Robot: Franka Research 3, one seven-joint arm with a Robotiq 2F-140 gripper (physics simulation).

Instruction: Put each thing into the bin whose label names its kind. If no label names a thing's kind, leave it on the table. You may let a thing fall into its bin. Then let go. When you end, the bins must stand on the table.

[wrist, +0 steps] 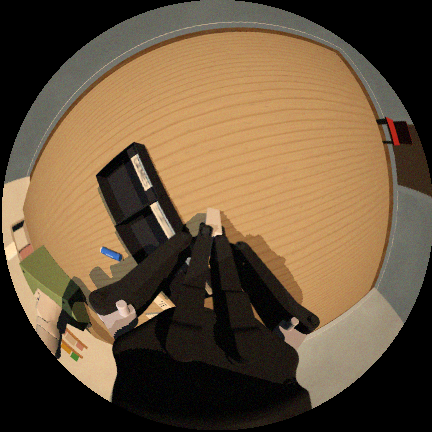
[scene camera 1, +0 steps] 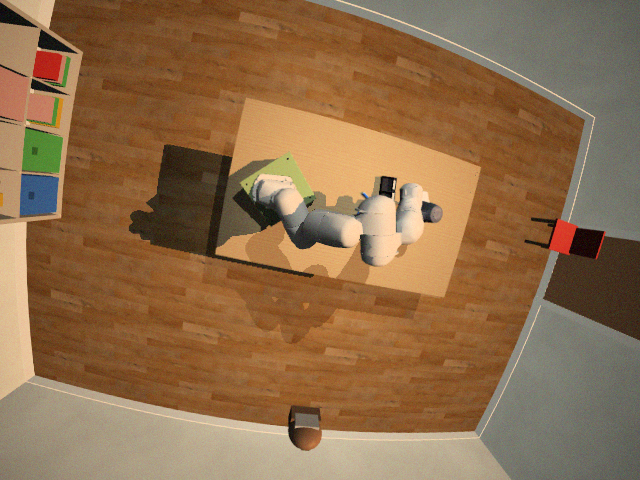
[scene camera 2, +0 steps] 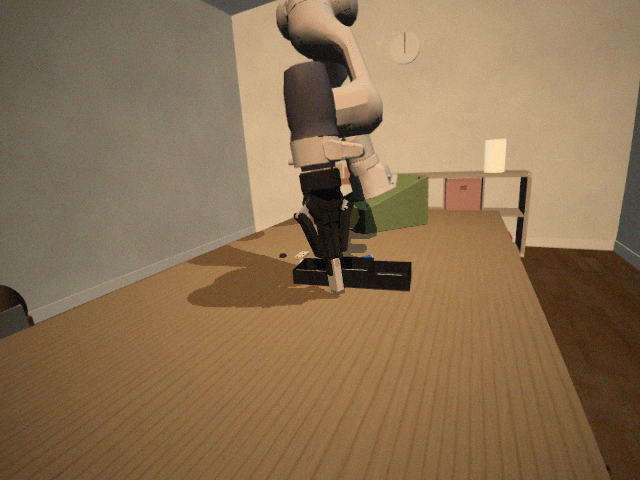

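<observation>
The joined black bins (scene camera 1: 387,187) (scene camera 2: 382,279) (wrist: 169,205) stand in a row on the table. Two pale labels show in the wrist view, too blurred to read surely; the rest of the row is hidden behind the gripper. My gripper (scene camera 2: 336,284) (wrist: 210,217) is shut and empty, pointing down, its tips low over the table beside the labelled side of the bins. A blue cylinder, like a battery (scene camera 1: 364,195) (scene camera 2: 367,256) (wrist: 111,253), lies on the far side of the bins. A white piece with dark marks (scene camera 2: 301,254) and a small black thing (scene camera 2: 282,255) lie behind them to the left.
The green sloped block (scene camera 1: 289,167) (scene camera 2: 403,204) (wrist: 47,270) stands at the far end of the table (scene camera 1: 330,144) (scene camera 2: 361,387) (wrist: 280,125), under the arm's base. The arm hangs over the middle of the table and hides part of it from above.
</observation>
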